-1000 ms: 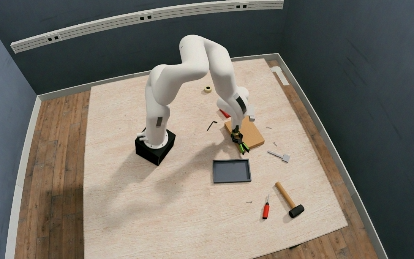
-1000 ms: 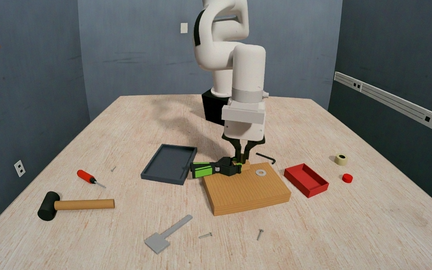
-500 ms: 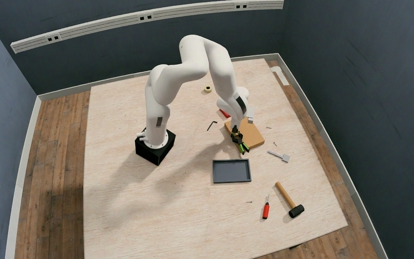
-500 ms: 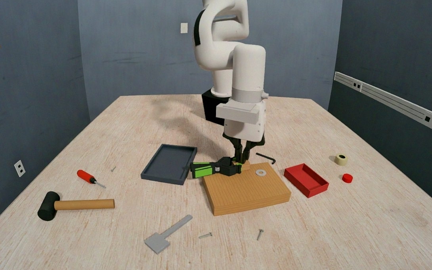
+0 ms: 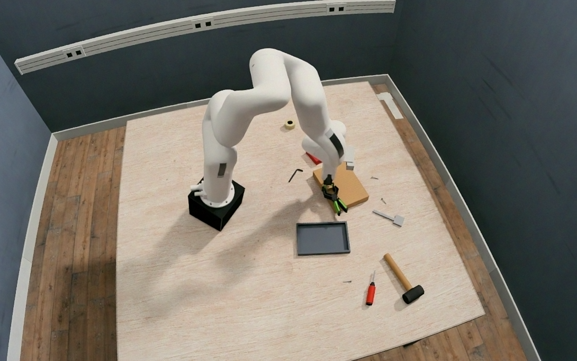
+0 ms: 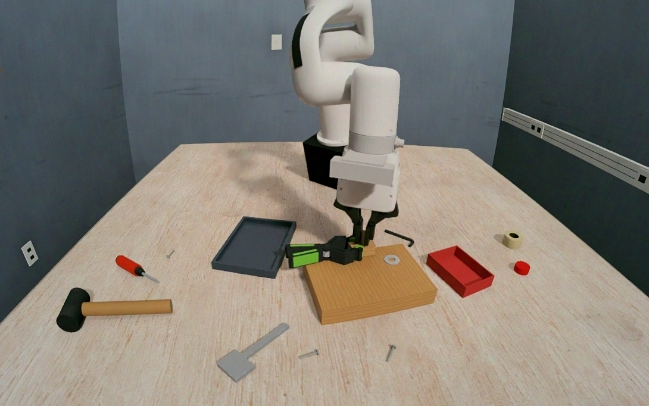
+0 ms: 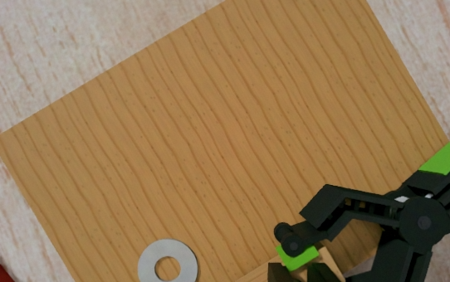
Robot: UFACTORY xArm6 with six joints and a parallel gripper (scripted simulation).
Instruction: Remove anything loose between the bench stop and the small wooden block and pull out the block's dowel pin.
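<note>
Right now the dowel pin is 20 mm below my hand. Round my hand: small wooden block (40 mm below); then hex key (90 mm behind, 120 mm to the left, 80 mm below); then washer (20 mm ahead, 50 mm to the left, 50 mm below).
</note>
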